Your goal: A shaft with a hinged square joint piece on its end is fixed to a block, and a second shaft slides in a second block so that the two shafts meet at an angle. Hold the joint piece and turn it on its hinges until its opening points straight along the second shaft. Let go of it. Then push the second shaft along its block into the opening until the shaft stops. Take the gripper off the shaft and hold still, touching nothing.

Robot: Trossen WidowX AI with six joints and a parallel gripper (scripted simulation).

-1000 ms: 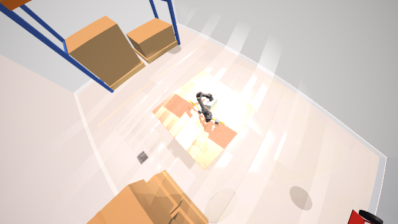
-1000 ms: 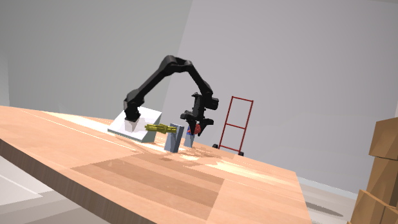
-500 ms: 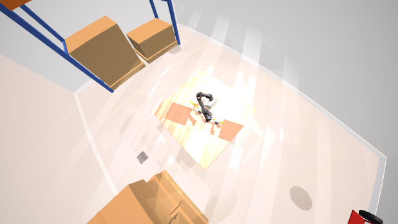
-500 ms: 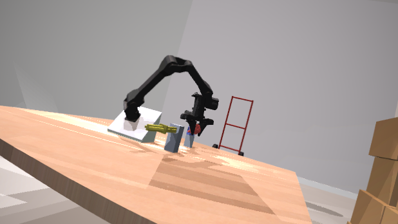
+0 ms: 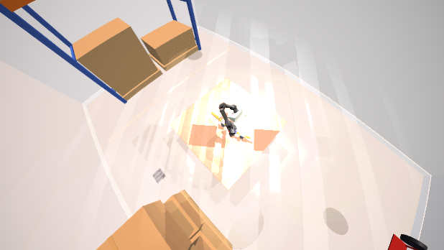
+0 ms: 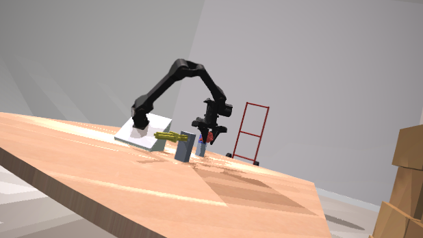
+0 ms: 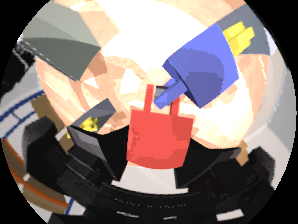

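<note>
Right now my gripper tip is 2 cm past the red joint piece, 1 cm to the right of it and 3 cm below it.
</note>
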